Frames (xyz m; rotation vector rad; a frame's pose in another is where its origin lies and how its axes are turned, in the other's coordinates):
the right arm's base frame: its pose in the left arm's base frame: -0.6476 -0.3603 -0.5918 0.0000 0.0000 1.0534
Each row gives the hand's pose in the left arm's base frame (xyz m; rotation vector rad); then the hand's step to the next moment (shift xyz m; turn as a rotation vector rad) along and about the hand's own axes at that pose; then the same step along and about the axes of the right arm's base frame.
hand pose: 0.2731 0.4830 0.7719 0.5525 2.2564 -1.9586
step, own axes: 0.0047 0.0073 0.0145 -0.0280 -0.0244 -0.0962
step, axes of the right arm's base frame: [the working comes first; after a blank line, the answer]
step, axes of the left arm's base frame: -0.0042 -0.0124 -0.0107 0.0330 0.0854 0.0475

-0.0128 -0.0025 -0.0107 0.0905 0.0136 0.0475
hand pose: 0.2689 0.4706 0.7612 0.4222 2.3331 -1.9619
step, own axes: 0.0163 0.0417 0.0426 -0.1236 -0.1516 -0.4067
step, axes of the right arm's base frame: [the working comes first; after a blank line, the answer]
step, axes of the left arm's base frame: -0.0107 -0.0325 -0.0515 0.1323 0.3529 0.2483

-0.0335 -0.0068 -0.0515 0.3721 0.0596 0.2483
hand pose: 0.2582 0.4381 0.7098 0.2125 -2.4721 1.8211
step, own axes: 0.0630 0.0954 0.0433 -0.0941 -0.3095 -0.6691
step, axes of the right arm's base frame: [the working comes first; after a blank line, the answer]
step, axes of the left arm's base frame: -0.0751 -0.0181 -0.0947 0.1186 0.5551 0.4797

-0.0529 0.0563 -0.0947 0.5411 0.1715 0.4797
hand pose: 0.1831 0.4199 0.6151 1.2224 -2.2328 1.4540
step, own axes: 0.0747 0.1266 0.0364 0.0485 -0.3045 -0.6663
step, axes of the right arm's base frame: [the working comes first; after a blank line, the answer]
step, axes of the left arm's base frame: -0.1309 -0.0481 -0.0591 0.0253 0.4788 0.5560

-0.1066 0.0900 -0.0591 0.4286 0.2148 0.5560
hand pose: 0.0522 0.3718 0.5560 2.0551 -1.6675 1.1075
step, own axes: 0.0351 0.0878 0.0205 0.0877 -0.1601 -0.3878
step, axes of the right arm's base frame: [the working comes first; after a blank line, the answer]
step, axes of the left arm's base frame: -0.0714 -0.0644 -0.0109 0.0016 0.2311 0.3610

-0.0913 0.0302 -0.0109 0.2016 0.1129 0.3610
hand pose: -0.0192 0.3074 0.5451 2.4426 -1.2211 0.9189
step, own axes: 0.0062 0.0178 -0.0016 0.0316 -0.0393 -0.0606
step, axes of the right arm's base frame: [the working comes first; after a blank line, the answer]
step, axes of the left arm's base frame: -0.0119 -0.0140 0.0044 0.0195 0.0337 0.0686

-0.0181 0.0034 0.0044 0.0389 -0.0003 0.0686
